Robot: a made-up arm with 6 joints.
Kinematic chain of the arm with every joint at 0, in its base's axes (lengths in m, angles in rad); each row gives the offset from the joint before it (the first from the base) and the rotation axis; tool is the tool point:
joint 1: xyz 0 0 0.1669 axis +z
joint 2: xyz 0 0.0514 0 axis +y
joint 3: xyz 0 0 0.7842 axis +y
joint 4: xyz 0 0 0.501 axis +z
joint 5: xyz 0 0 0 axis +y
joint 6: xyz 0 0 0.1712 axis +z
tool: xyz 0 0 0
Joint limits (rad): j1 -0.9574..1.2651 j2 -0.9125..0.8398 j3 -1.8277..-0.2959 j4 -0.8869..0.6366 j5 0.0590..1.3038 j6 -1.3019..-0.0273
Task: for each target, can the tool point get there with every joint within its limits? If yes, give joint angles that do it. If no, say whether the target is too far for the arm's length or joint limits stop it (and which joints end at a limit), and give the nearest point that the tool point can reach.
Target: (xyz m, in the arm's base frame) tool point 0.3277 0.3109 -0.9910
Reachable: no: joint limits stop it (at a limit: joint 1, joint 2, joint 3, joint 4, joint 5) | nearest point -0.4656 0.7611 0.0313 | short by 1.370 m
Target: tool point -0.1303 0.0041 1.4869
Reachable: yes | joints -0.4432 0.1021 -0.6689 -0.7053 1.2034 -0.8310
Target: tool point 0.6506 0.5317 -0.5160
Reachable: no: joint limits stop it (at a limit: joint 1, joint 2, joint 3, joint 4, joint 5) | nearest point -0.4656 0.7611 0.0313 | short by 1.264 m
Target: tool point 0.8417 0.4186 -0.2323
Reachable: no: joint limits stop it (at a limit: joint 2, joint 3, joint 5) | nearest point 0.9035 0.4493 1.0723 | short by 1.306 m
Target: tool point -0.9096 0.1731 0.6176
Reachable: yes | joints -0.1184 -0.4076 -1.6259 0.3800 0.2062 -0.9338
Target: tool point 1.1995 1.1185 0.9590
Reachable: no: too far | nearest point 0.7405 0.6905 1.0854 | short by 0.640 m
